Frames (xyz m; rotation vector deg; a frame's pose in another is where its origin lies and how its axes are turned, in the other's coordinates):
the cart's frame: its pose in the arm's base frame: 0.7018 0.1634 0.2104 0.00 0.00 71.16
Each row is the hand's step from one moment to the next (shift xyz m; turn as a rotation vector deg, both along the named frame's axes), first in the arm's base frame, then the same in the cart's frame.
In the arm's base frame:
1: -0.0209 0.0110 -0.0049 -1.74 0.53 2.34
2: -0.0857 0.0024 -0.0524 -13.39 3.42 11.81
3: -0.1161 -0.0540 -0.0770 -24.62 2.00 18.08
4: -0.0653 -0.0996 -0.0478 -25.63 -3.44 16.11
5: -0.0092 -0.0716 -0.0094 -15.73 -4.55 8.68
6: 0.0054 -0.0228 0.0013 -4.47 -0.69 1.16
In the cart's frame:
1: 0.0037 0.0233 -0.0049 -0.06 1.82 2.34
2: -0.0254 0.0819 -0.0524 -1.09 13.78 11.81
3: -0.0886 0.0924 -0.0770 -6.06 23.95 18.08
4: -0.1154 0.0296 -0.0478 -11.53 23.15 16.11
5: -0.0707 -0.0144 -0.0094 -9.39 13.42 8.68
6: -0.0198 -0.0125 0.0013 -2.10 4.01 1.16

